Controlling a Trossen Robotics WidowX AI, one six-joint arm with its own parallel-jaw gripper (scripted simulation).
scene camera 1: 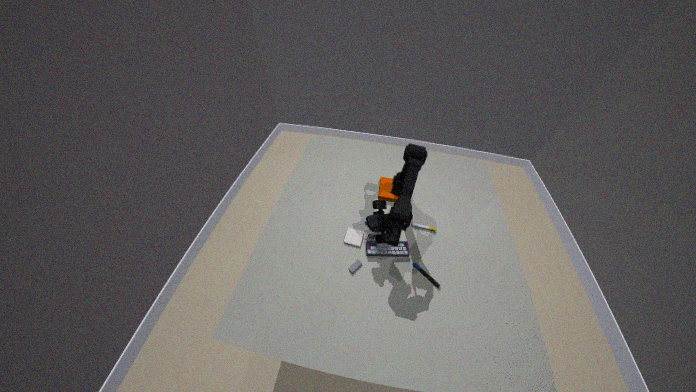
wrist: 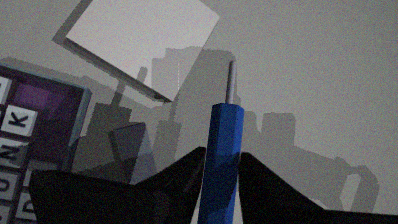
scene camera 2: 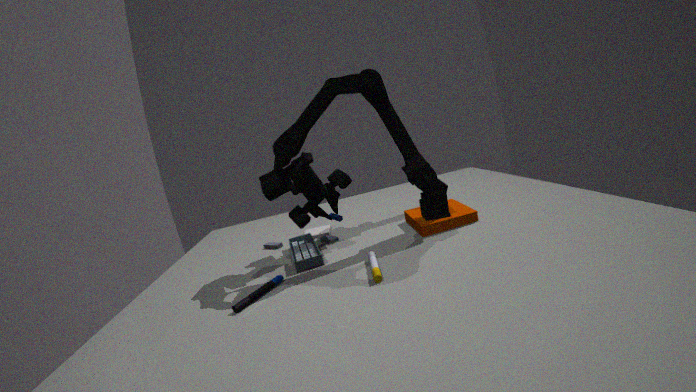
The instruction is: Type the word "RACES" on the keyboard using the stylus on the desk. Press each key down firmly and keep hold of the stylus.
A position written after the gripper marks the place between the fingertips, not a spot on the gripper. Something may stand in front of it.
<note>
In view: the gripper [scene camera 2: 334, 216].
The gripper shows as well in the wrist view [wrist: 222, 157].
</note>
